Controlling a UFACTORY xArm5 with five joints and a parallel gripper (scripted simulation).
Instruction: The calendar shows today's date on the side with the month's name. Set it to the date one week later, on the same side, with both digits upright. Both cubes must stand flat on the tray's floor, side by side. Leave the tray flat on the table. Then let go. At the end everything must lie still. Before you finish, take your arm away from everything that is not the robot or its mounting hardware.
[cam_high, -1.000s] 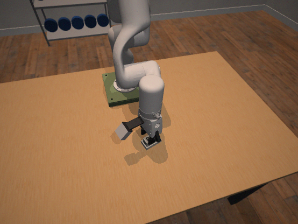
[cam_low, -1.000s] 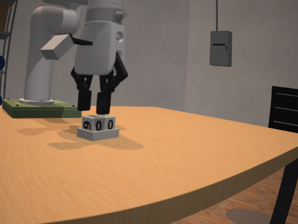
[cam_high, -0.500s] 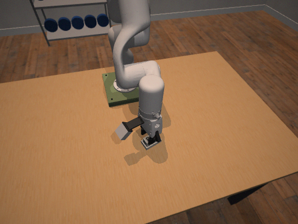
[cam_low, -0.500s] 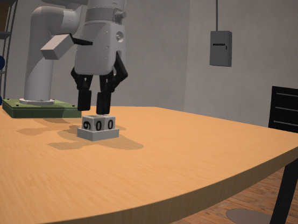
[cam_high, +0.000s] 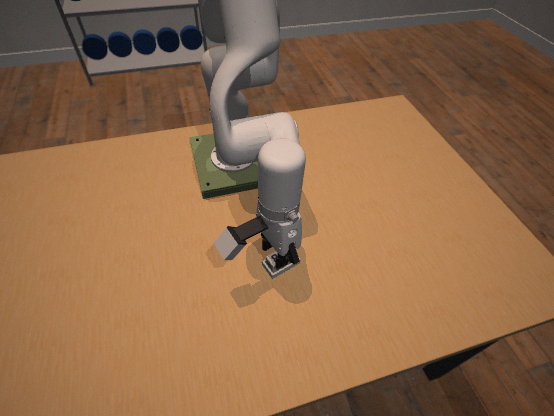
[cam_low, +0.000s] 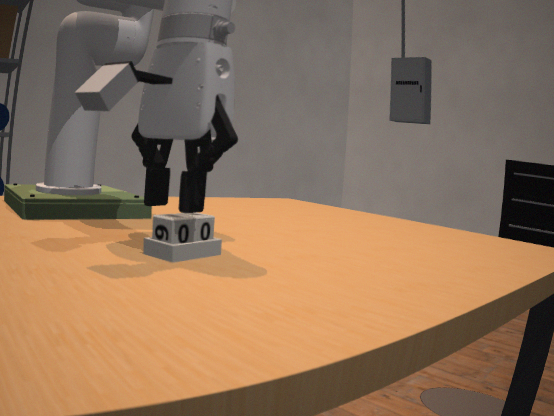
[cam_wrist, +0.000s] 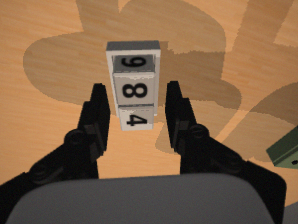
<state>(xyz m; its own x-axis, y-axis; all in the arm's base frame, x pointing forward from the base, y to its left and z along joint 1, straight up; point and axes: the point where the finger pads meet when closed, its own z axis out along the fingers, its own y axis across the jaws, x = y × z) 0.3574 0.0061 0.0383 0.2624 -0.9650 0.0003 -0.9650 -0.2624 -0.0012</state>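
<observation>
My hand is 4 cm above the digit cube. Round my hand: tray 2 cm to the left, 6 cm below.
</observation>
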